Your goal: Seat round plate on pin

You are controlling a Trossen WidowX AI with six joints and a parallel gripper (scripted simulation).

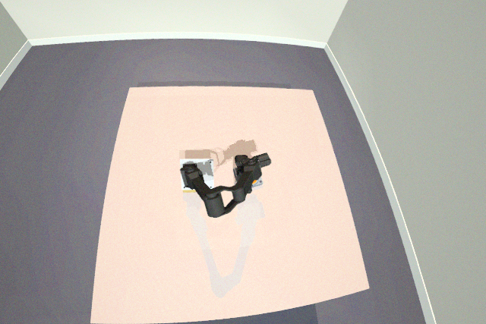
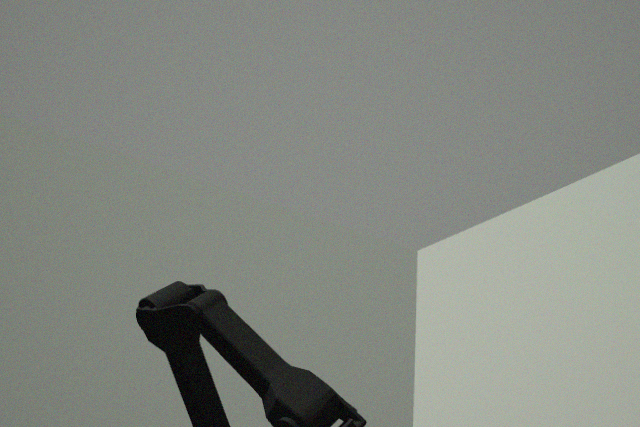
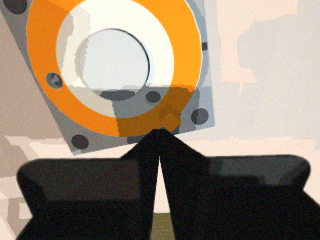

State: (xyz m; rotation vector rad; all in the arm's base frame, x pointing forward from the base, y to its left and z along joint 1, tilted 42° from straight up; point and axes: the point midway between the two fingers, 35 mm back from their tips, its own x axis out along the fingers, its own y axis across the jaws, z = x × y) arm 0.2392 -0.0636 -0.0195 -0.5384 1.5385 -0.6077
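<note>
The round plate lies 30 mm ahead of my gripper tip and 10 mm to the left of it. Round my gripper tip: base 50 mm ahead, 30 mm to the left, 20 mm below.
</note>
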